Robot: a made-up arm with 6 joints. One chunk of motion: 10 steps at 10 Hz.
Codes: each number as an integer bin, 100 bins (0 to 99) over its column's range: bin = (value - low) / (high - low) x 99, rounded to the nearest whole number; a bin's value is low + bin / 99 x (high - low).
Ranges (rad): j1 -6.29..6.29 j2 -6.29..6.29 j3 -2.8..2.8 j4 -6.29..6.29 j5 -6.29..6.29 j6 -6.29..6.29
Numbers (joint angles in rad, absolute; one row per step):
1: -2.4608 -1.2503 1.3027 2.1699 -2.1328 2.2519
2: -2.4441 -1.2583 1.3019 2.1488 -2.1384 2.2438
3: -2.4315 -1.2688 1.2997 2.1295 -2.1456 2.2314
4: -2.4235 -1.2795 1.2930 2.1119 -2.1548 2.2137
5: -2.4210 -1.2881 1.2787 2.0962 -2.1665 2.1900
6: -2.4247 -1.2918 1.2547 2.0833 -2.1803 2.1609
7: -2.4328 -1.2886 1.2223 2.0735 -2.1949 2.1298
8: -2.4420 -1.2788 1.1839 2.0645 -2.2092 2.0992
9: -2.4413 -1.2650 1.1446 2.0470 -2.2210 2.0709
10: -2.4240 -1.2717 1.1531 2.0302 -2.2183 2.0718
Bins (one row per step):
1: 30 40 73 67 33 67
2: 30 40 73 66 33 67
3: 30 40 72 66 33 67
4: 30 39 72 66 33 67
5: 30 39 72 66 32 67
6: 30 39 72 66 32 67
7: 30 39 71 66 32 66
8: 30 39 70 66 32 66
9: 30 40 70 66 32 66
10: 30 39 70 65 32 66

